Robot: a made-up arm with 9 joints. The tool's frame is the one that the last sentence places.
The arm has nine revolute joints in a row. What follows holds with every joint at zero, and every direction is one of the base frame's.
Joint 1 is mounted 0.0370 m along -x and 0.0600 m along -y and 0.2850 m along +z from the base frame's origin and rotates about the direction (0.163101, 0.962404, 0.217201), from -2.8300 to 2.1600 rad.
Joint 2 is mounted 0.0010 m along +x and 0.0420 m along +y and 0.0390 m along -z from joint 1 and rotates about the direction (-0.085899, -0.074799, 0.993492), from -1.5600 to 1.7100 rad.
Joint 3 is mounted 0.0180 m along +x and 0.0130 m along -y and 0.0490 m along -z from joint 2 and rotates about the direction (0.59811, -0.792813, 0.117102), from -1.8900 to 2.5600 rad.
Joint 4 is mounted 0.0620 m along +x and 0.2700 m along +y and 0.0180 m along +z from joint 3 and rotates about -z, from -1.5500 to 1.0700 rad.
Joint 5 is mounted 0.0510 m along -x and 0.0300 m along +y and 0.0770 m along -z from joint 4 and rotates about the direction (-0.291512, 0.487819, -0.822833), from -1.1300 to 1.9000 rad.
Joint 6 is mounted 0.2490 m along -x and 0.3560 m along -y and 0.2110 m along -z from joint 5 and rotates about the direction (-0.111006, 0.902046, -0.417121), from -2.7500 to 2.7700 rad.
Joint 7 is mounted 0.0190 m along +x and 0.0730 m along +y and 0.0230 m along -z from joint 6 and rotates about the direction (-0.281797, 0.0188, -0.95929), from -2.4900 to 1.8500 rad.
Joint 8 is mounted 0.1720 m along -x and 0.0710 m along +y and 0.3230 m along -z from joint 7 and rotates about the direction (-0.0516, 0.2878, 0.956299), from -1.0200 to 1.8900 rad.
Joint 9 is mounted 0.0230 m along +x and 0.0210 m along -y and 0.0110 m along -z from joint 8 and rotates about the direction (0.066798, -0.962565, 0.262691), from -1.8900 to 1.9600 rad.
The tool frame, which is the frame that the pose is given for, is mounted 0.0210 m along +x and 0.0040 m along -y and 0.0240 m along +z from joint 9; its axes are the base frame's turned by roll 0.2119, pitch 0.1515 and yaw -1.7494 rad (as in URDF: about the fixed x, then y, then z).
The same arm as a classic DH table. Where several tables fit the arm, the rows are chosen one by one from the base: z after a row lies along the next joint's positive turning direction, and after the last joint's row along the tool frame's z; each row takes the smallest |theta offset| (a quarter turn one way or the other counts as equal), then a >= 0, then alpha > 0; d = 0 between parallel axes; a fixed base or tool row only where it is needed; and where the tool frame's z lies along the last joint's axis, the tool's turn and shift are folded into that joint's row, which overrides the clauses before.
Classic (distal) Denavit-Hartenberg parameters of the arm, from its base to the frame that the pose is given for. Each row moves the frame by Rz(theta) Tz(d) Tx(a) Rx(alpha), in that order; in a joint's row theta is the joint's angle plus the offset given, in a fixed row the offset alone. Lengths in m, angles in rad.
base (fixed): a -0.0265  alpha -1.3519  d 0.2995  theta_offset -0.1679
joint 1: a -0.0094  alpha 1.4406  d -0.0287  theta_offset -0.0729
joint 2: a 0.0006  alpha 1.4462  d -0.0989  theta_offset 0.8407
joint 3: a 0.2121  alpha 1.6882  d -0.1576  theta_offset -0.1148
joint 4: a -0.0284  alpha 0.6044  d -0.0372  theta_offset 0.1077
joint 5: a -0.1371  alpha 0.6170  d 0.8086  theta_offset 0.6881
joint 6: a 0.0238  alpha -1.1058  d -0.7089  theta_offset -0.0928
joint 7: a -0.0046  alpha 2.6847  d 0.5402  theta_offset -0.8207
joint 8: a 0.0210  alpha 1.6001  d 0.2047  theta_offset -0.7746
joint 9: a 0.0255  alpha -1.2217  d 0.0242  theta_offset 0.2268
tool (fixed): a 0.0000  alpha 0.0000  d 0.0167  theta_offset -1.9135
Joint limits (rad, base to tool): -2.8300..2.1600 -1.5600..1.7100 -1.8900..2.5600 -1.5500..1.0700 -1.1300..1.9000 -2.7500..2.7700 -2.4900..1.8500 -1.0200..1.8900 -1.8900..1.9600

